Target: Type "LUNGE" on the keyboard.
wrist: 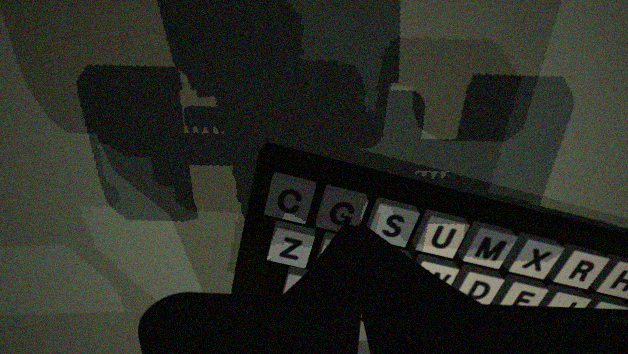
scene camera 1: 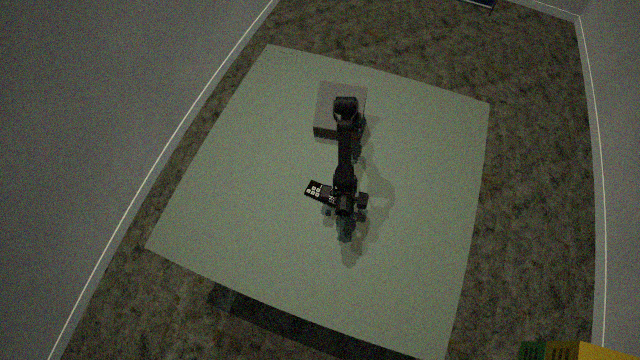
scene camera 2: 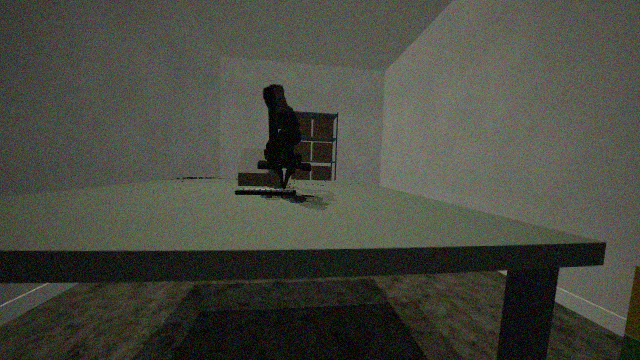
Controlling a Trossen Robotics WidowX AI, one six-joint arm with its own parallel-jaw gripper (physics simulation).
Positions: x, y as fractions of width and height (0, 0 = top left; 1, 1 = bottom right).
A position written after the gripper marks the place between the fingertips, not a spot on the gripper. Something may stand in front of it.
In view: the gripper (scene camera 2: 0.44, 0.53) and a black keyboard (wrist: 0.80, 0.72).
The gripper also shows in the wrist view (wrist: 0.56, 0.67).
